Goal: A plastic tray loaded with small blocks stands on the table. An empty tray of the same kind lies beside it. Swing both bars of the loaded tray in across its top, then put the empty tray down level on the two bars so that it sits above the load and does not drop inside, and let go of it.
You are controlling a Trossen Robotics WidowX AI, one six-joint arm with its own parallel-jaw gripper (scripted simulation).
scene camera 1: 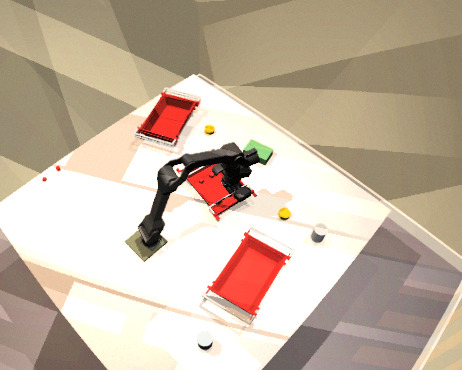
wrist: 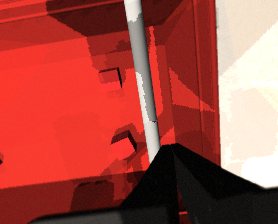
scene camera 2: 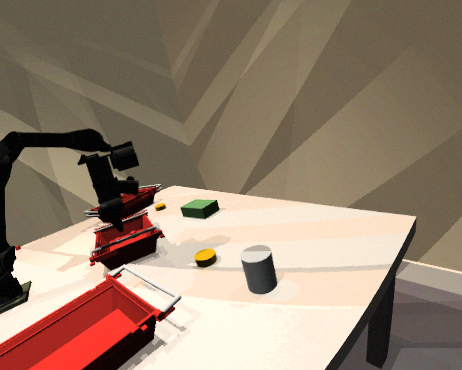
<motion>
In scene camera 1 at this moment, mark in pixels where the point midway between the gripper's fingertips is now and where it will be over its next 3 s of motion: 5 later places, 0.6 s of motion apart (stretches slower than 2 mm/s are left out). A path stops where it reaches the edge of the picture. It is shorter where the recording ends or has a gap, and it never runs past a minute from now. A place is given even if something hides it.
The gripper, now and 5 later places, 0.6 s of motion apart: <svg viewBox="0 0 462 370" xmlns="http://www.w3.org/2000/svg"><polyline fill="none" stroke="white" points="230,193 234,189 234,246 230,259 229,265 229,265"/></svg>
</motion>
